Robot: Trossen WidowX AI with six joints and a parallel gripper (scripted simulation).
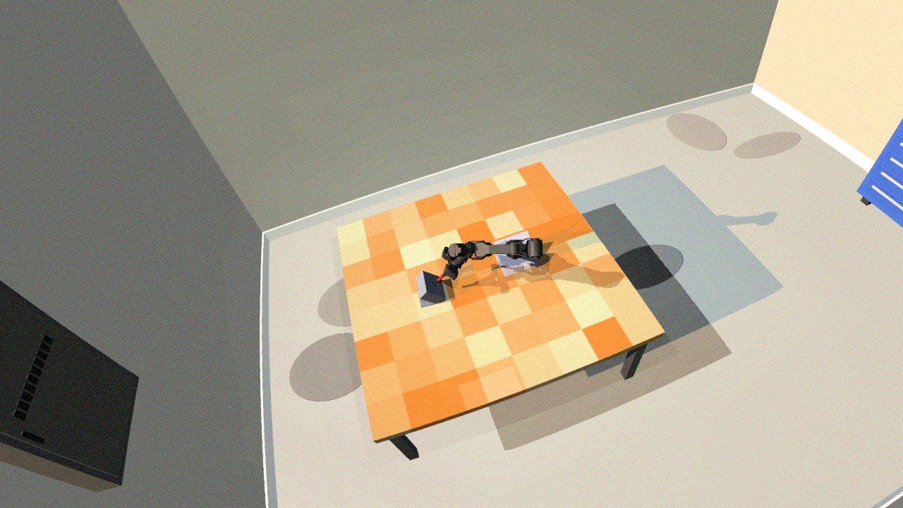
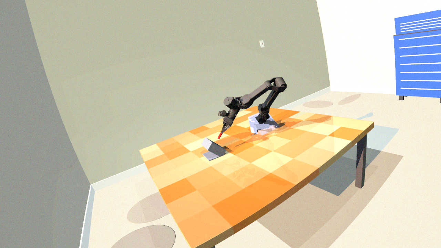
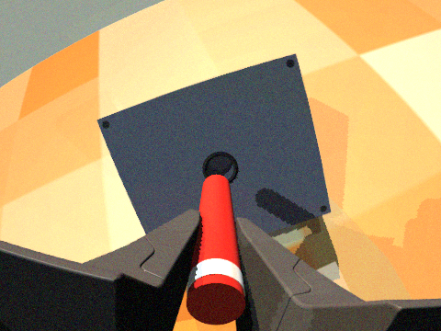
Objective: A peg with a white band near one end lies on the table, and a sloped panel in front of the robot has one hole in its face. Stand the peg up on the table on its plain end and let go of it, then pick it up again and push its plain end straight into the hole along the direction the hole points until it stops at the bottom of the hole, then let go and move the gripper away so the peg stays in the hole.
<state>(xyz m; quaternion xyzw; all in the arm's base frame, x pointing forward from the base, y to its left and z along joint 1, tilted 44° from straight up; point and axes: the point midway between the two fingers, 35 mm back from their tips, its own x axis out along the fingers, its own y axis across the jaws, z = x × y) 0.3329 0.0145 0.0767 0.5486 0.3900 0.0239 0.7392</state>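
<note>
Right now the dark sloped panel is 7 cm below my gripper tip, 7 cm ahead of it and 1 cm to the right of it. Round my gripper tip: red peg: 1 cm behind, 1 cm above.
</note>
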